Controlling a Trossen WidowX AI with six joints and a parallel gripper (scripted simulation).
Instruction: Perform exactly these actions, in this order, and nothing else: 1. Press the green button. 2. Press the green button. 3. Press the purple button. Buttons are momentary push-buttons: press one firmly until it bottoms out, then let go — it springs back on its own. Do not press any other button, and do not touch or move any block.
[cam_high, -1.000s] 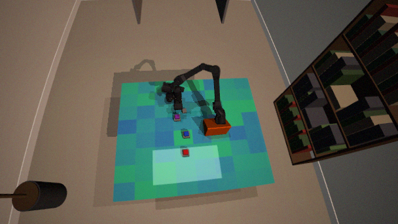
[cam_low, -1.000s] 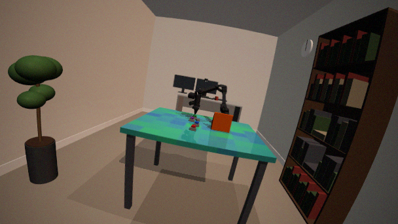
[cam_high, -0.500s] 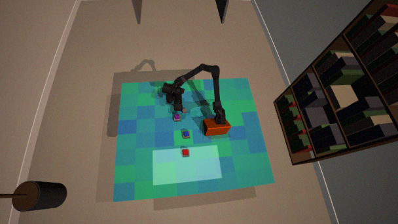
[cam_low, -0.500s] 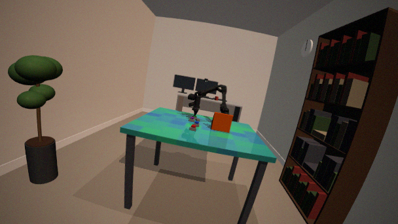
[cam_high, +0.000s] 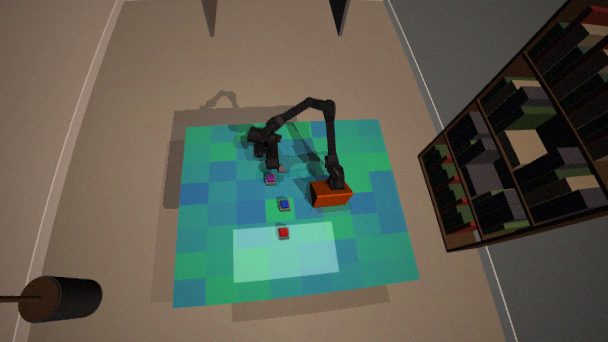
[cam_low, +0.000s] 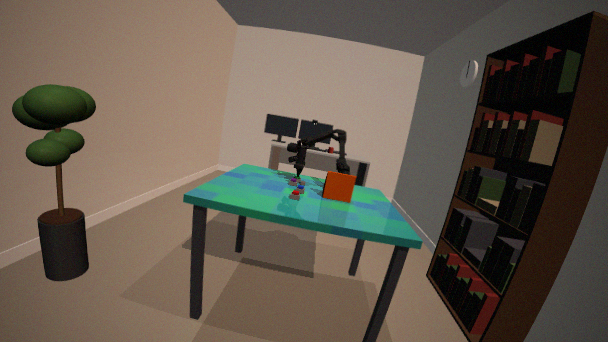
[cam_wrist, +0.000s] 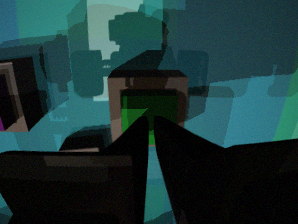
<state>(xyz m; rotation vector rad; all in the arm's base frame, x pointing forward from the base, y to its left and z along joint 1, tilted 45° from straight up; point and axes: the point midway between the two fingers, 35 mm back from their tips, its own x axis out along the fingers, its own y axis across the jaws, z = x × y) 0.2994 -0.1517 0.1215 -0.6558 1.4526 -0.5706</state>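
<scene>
My gripper tip is 1 cm above the green button. Round my gripper tip: red button (4 cm behind, 38 cm to the left); then purple button (1 cm ahead, 11 cm to the left); then blue button (5 cm behind, 24 cm to the left).
</scene>
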